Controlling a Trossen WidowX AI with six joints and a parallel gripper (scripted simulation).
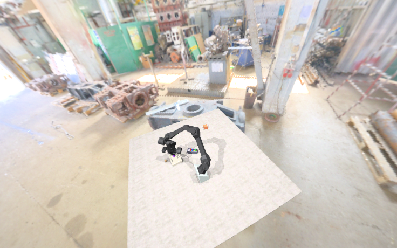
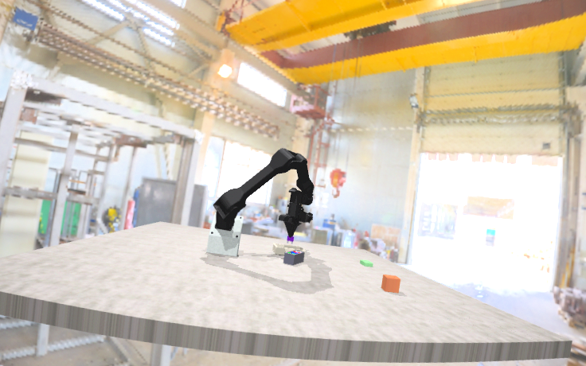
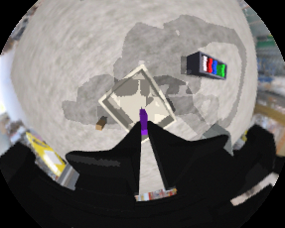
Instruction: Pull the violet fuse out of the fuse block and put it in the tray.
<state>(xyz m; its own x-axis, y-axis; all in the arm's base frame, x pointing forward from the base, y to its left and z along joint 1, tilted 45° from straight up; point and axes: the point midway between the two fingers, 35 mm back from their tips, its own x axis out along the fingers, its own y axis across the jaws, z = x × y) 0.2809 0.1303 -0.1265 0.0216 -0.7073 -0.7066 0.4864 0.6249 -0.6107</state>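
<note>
Right now my gripper tip is 10 mm above the violet fuse. From my gripper tip the other things lie so: orange cube (460 mm to the right, 280 mm ahead, 50 mm below); then tray (70 mm below); then green block (350 mm ahead, 70 mm below, 60 mm to the right).
</note>
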